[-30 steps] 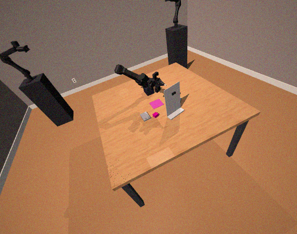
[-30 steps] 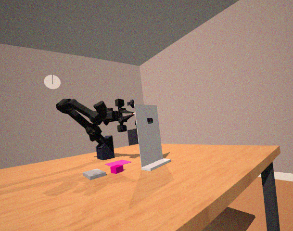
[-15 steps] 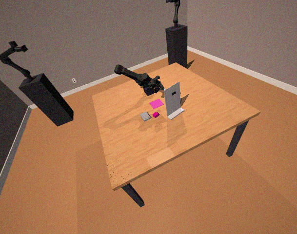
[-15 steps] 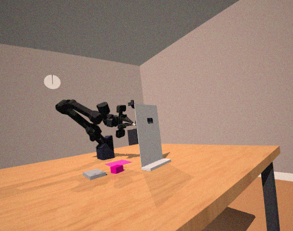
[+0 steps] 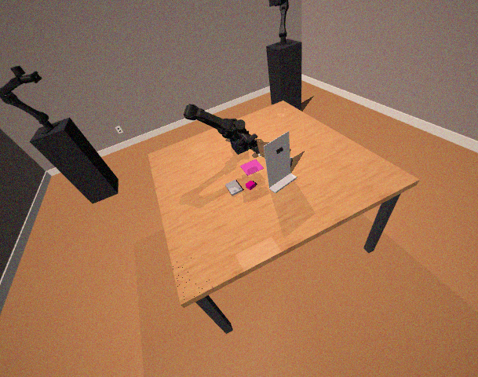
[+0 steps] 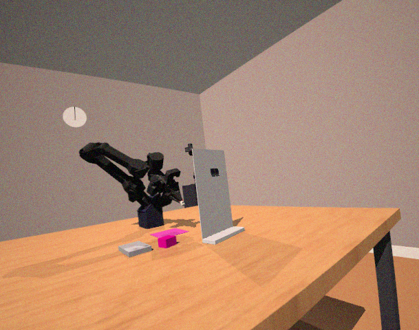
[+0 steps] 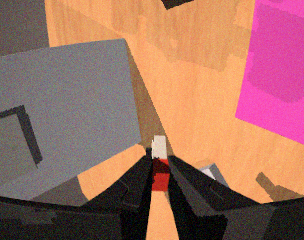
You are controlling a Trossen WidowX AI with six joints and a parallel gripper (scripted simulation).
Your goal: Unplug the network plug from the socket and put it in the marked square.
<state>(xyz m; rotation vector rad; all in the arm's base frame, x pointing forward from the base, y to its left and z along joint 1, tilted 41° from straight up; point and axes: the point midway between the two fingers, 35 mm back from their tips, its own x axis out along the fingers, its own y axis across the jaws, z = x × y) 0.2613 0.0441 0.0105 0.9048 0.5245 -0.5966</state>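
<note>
My gripper tip is 120 mm above the magenta marked square, 50 mm past it and 40 mm to the left of it. From my gripper tip the other things lie so: magenta block (120 mm to the right, 110 mm below, 110 mm ahead); grey upright panel (170 mm ahead, 50 mm to the left, 10 mm above); network plug (10 mm ahead).
</note>
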